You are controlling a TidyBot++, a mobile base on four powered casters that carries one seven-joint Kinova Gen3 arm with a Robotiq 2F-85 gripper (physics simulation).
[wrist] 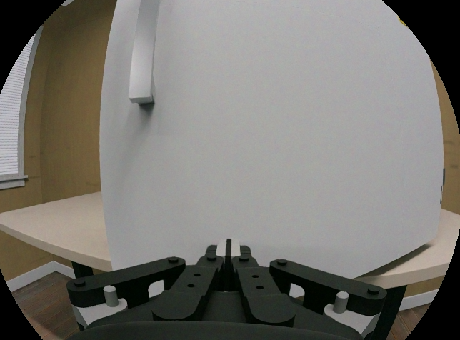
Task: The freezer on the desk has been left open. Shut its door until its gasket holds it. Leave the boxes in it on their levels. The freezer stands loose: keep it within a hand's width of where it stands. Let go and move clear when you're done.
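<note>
The freezer's door (280, 140) fills most of the wrist view as a broad white panel. Its light grey bar handle (143, 60) stands upright at the upper left of the panel. My gripper (228, 251) is shut and empty at the bottom middle, its fingertips in front of the lower part of the door; whether they touch it I cannot tell. The handle is up and to the left of the fingertips. The boxes, the inside of the freezer and the gasket are hidden behind the door, so whether the door is fully shut cannot be seen.
The desk (55, 220) shows on both sides of the freezer, with its rounded front edge and dark legs. A window with blinds (12, 115) is at the far left. Brown walls (75, 100) stand behind, and a wooden floor (37, 295) shows below.
</note>
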